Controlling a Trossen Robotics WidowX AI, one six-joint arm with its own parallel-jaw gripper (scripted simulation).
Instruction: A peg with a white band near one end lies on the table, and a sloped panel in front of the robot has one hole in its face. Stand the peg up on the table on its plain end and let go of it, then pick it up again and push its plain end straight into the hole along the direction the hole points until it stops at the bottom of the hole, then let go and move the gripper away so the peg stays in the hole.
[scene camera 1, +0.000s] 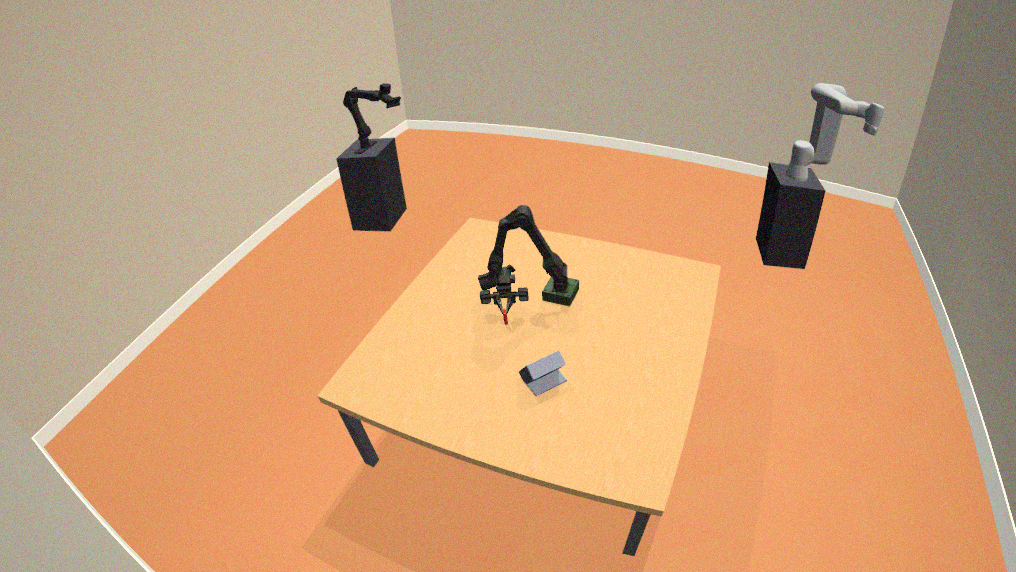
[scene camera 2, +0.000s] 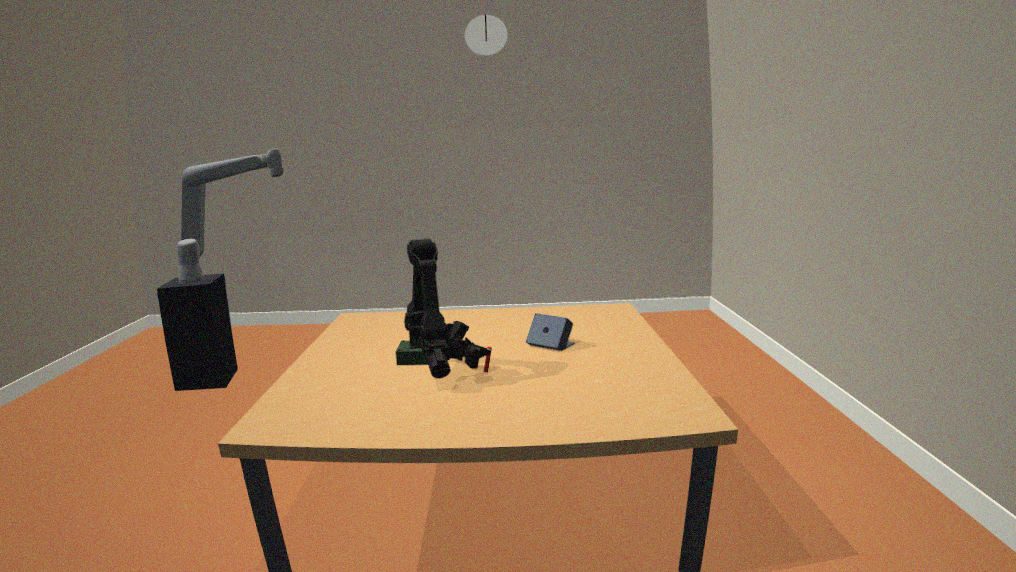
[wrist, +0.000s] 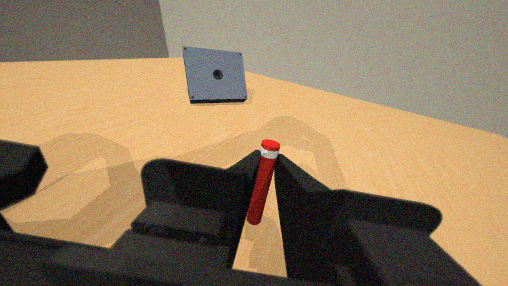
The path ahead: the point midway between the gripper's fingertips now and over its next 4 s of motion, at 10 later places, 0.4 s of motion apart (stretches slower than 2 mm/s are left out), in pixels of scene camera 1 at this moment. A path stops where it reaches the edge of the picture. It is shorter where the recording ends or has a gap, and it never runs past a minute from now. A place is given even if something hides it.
My gripper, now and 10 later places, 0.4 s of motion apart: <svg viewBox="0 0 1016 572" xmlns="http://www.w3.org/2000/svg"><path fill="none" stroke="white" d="M504 313L504 312L504 312L504 311L504 311L504 310L504 310L504 309L502 300L501 277L510 284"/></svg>
